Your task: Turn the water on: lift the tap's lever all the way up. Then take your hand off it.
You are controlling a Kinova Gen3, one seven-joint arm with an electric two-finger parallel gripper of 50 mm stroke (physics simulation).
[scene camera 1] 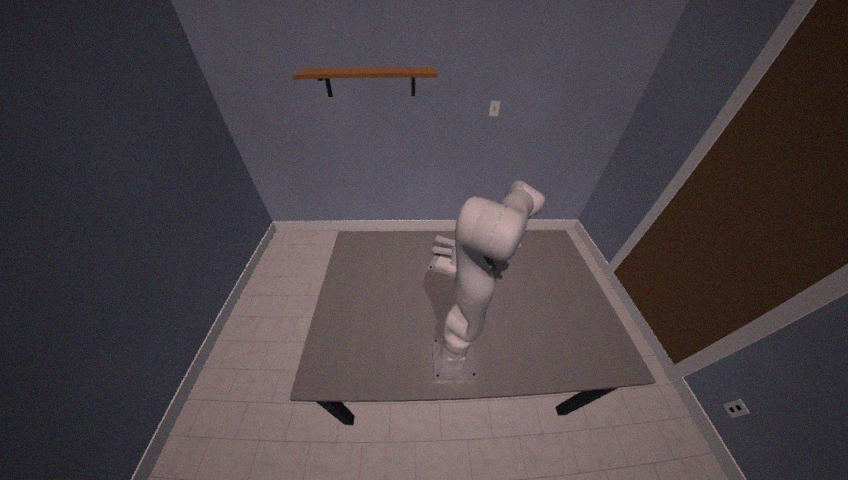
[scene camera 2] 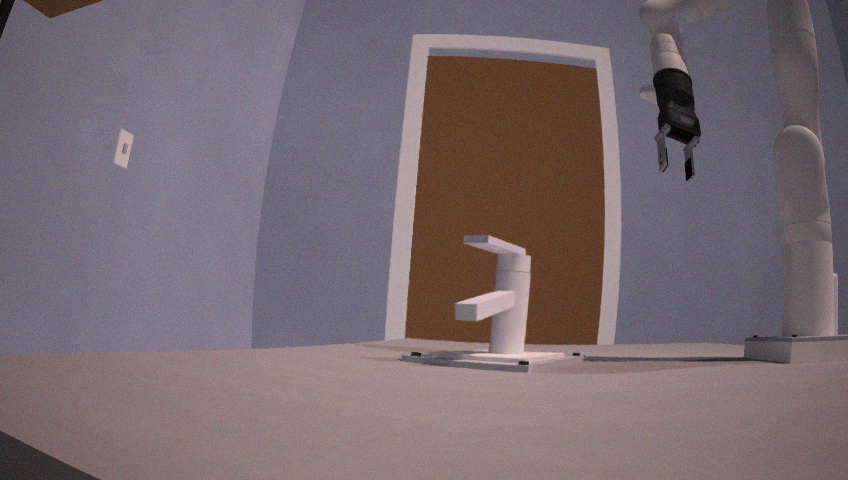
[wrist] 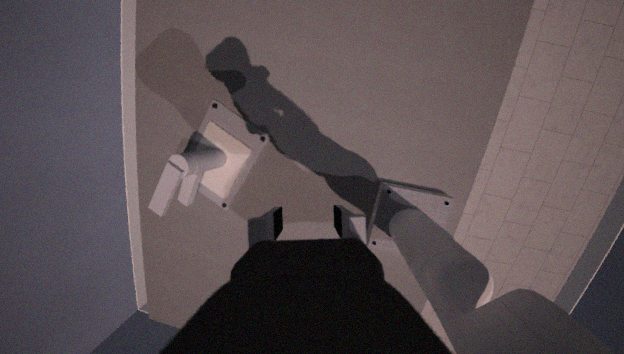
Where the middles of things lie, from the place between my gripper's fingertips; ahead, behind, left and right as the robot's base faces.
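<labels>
Base plate (scene camera 2: 523, 366): 270 mm ahead of my hand, 20 mm to the left of it and 290 mm below it. Lever (scene camera 2: 510, 257): 50 mm to the left of my hand, 150 mm below it and 290 mm ahead of it.
</labels>
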